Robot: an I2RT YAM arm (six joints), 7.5 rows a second.
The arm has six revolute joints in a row. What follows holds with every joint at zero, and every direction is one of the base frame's. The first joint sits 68 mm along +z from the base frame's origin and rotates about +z. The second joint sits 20 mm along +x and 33.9 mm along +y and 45.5 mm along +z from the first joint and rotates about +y. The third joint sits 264 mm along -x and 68.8 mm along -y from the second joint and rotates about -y. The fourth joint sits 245 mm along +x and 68.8 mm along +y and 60 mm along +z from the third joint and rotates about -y. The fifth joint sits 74 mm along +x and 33.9 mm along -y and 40.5 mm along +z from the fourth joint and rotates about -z. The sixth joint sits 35.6 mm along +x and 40.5 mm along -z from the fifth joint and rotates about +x. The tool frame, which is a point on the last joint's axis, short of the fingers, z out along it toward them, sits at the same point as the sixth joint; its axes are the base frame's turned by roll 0, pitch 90 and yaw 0 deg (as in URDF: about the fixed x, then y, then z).
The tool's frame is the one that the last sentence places.
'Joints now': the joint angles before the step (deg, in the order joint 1, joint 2, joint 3, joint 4, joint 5, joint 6). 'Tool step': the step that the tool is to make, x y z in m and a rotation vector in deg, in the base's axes. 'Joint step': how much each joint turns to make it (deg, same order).
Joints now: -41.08 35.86 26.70 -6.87 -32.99 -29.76
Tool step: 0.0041 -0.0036 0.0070 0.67 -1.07 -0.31
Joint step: -0.01 1.74 1.40 1.51 -0.04 1.48
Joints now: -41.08 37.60 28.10 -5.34 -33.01 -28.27
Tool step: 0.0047 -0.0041 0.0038 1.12 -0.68 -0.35
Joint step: 0.00 1.97 0.96 1.65 0.02 1.60
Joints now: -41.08 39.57 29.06 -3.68 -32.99 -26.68
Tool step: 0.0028 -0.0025 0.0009 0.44 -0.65 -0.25
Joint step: -0.01 1.08 0.13 1.67 0.06 0.95
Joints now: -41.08 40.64 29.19 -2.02 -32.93 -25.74
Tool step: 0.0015 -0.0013 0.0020 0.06 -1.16 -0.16
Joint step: 0.00 0.45 0.00 1.82 -0.03 0.98
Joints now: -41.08 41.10 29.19 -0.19 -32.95 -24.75
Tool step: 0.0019 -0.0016 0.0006 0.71 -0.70 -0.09
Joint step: -0.01 0.71 0.00 1.42 -0.12 1.18
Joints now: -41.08 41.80 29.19 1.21 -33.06 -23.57
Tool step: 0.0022 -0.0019 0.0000 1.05 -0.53 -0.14
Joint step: -0.01 0.88 0.01 1.32 -0.09 1.36
